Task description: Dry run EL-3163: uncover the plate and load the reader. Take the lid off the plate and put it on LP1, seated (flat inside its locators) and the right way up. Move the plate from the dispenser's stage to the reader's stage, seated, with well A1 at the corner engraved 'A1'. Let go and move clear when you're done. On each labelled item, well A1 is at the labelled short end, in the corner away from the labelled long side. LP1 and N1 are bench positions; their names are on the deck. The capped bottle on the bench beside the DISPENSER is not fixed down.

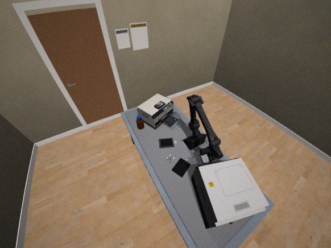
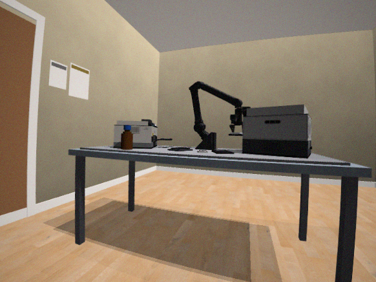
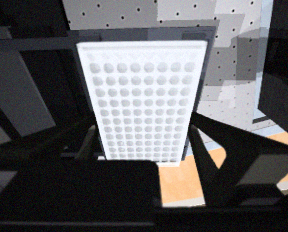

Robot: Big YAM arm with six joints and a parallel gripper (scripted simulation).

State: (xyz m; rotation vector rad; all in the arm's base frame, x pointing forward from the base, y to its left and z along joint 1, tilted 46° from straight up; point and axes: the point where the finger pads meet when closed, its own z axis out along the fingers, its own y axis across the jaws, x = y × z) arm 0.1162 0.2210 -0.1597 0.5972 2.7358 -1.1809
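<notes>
My hand is right at the well plate. The rest, counted from my hand: bench position N1: 22 cm ahead, 10 cm to the right, 14 cm below; grey-blue LP1 pad: 20 cm ahead, 43 cm to the right, 14 cm below; dark see-through lid: 20 cm ahead, 43 cm to the right, 13 cm below.
</notes>
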